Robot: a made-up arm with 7 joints.
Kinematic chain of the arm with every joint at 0, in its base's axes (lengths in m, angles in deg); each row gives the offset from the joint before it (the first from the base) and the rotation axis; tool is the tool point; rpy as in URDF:
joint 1: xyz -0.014 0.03 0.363 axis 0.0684 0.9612 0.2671
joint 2: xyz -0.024 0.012 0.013 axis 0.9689 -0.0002 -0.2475
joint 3: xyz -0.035 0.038 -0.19 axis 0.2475 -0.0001 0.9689
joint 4: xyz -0.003 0.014 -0.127 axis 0.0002 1 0
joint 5: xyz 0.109 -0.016 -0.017 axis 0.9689 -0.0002 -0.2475
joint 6: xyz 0.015 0.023 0.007 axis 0.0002 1 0
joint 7: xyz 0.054 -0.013 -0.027 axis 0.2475 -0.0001 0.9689
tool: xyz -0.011 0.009 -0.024 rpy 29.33 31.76 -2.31
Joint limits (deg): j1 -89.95..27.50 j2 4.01..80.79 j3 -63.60..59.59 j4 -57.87..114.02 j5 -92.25..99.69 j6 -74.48..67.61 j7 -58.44..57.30
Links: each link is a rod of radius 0.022 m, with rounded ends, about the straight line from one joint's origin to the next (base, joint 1, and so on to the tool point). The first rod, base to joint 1, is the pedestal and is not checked.
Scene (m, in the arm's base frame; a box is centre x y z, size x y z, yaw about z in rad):
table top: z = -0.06
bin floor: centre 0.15 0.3 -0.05 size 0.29 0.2 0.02 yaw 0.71
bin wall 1: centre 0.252 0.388 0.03 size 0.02 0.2 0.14 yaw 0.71
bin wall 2: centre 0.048 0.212 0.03 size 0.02 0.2 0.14 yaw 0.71
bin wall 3: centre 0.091 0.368 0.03 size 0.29 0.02 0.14 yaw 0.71
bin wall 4: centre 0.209 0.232 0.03 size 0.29 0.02 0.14 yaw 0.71
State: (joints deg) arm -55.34 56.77 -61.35 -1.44 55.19 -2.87 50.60
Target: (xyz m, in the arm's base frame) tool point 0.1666 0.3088 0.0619
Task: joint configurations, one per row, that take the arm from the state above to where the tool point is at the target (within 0.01 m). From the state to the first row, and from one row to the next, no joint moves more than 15 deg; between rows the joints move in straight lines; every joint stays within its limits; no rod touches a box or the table.
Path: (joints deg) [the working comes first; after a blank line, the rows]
Joints at the target: -26.82 54.49 -63.60 40.17 49.30 -6.54 52.09
Straight joint move there: touches bin wall 4.

1: -40.92 64.84 -61.43 4.33 54.34 -4.43 50.87
2: -26.50 72.91 -61.51 10.09 53.49 -6.00 51.15
3: -26.61 66.77 -62.21 20.12 52.09 -6.18 51.46
4: -26.72 60.63 -62.90 30.14 50.70 -6.36 51.78
5: -26.82 54.49 -63.60 40.17 49.30 -6.54 52.09

